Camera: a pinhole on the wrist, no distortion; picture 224 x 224 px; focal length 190.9 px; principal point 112.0 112.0 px. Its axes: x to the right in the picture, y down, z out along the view. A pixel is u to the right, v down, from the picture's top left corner.
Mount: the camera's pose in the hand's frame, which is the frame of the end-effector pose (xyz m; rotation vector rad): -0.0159 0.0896 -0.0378 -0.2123 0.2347 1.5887
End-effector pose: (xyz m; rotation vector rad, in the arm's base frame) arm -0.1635 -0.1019 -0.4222 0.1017 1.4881 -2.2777
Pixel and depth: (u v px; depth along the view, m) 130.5 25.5 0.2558
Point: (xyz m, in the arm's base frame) -0.1524 -0.3738 -0.5281
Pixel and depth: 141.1 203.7 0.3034
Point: 0.1033 -0.3436 -0.4584
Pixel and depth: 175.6 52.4 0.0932
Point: -0.1131 -0.1937 -0.5336
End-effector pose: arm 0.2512 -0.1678 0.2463 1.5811 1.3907 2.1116
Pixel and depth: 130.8 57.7 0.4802
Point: 0.6358 -0.0115 0.5355
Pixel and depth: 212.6 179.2 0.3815
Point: 0.6880 -0.3169 0.4319
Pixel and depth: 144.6 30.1 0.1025
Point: 0.3356 -0.1948 0.3669
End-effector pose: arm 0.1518 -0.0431 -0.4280 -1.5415 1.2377 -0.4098
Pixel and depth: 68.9 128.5 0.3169
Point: 0.3056 0.1470 -0.6172
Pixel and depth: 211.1 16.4 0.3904
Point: 0.2429 -0.0112 -0.9355
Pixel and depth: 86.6 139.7 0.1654
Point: 0.1798 0.0660 -0.5622
